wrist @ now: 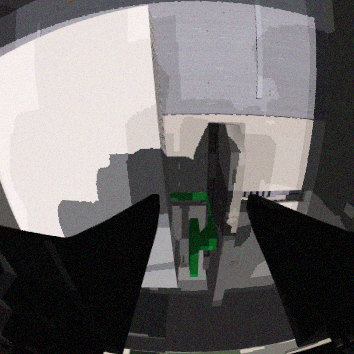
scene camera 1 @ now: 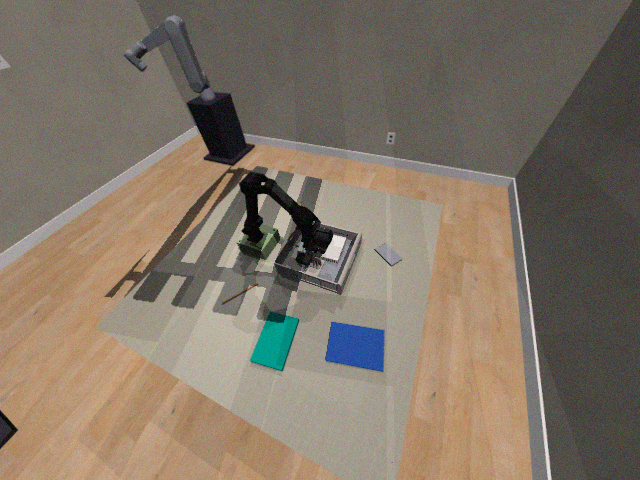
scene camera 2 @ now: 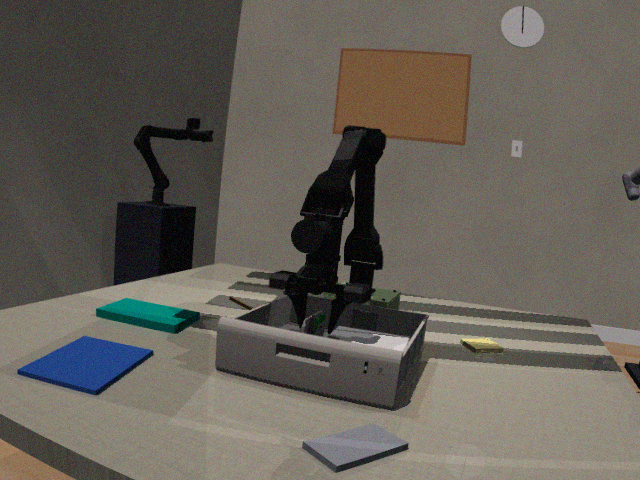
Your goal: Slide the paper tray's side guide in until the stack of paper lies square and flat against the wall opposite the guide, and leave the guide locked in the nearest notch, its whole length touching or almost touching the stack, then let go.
My gripper [scene camera 2: 315, 330] is open, with nothing in its grasp. Also in view: a white paper stack [scene camera 2: 383, 340]. A blue pad [scene camera 2: 90, 365] rests on the table. A grey pad [scene camera 2: 362, 445] sits on the table. A teal pad [scene camera 2: 164, 318] rests on the table.
